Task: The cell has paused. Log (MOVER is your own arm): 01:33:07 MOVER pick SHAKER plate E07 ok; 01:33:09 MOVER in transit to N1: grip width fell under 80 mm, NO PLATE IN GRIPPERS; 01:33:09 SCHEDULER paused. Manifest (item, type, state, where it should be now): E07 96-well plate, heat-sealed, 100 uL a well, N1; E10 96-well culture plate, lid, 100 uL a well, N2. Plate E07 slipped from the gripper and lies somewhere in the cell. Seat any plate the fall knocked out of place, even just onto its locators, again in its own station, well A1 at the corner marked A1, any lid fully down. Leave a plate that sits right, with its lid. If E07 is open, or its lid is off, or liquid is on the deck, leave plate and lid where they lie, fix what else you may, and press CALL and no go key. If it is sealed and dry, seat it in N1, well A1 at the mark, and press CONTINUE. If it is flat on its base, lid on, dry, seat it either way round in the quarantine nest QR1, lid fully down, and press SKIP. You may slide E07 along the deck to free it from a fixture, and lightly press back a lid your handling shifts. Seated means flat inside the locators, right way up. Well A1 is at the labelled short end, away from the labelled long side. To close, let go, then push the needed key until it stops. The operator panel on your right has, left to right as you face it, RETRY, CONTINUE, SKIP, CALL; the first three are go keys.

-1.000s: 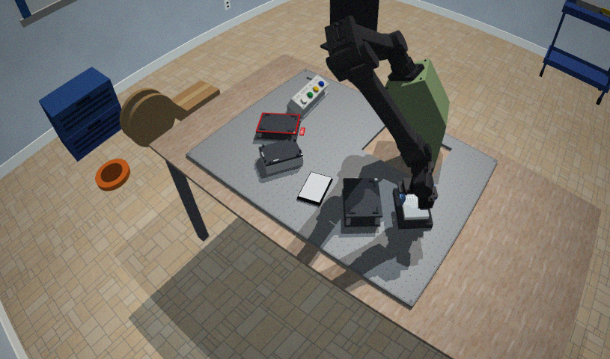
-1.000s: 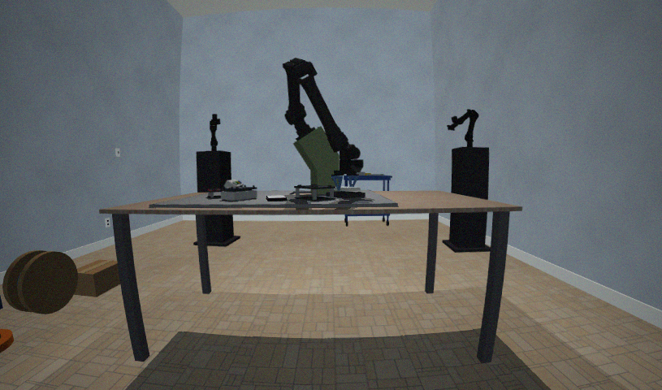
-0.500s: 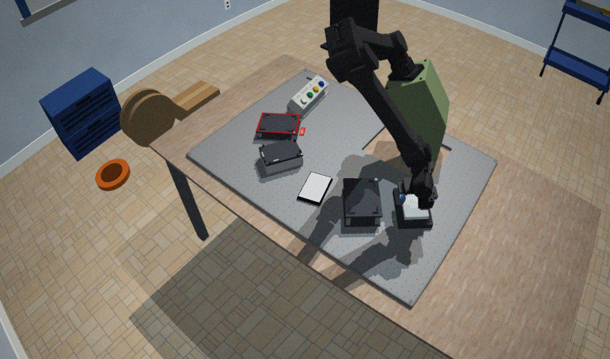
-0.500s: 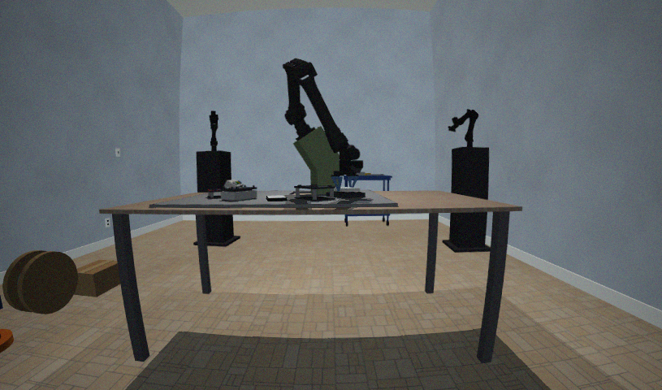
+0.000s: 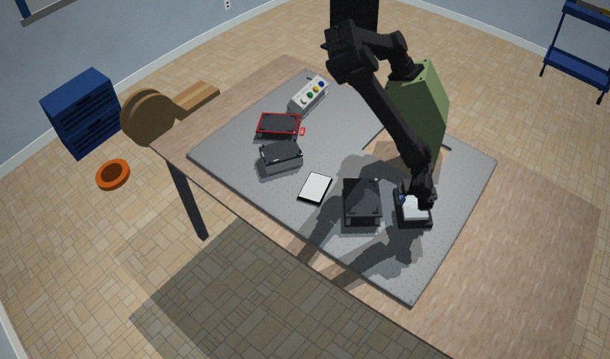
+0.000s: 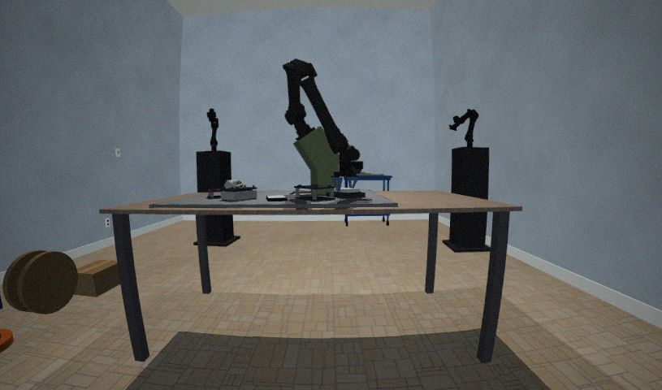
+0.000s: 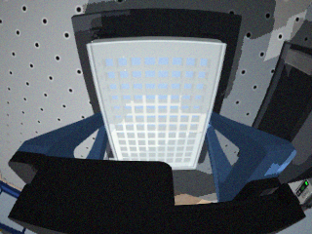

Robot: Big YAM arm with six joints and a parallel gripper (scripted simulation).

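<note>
Now: the plate E07 160 mm ahead of my hand, 310 mm to the right of it and 30 mm below it. Round my hand: grey retry key: 120 mm behind, 640 mm to the right, 30 mm above; yellow skip key: 220 mm behind, 660 mm to the right, 30 mm above; green continue key: 170 mm behind, 650 mm to the right, 30 mm above.
</note>
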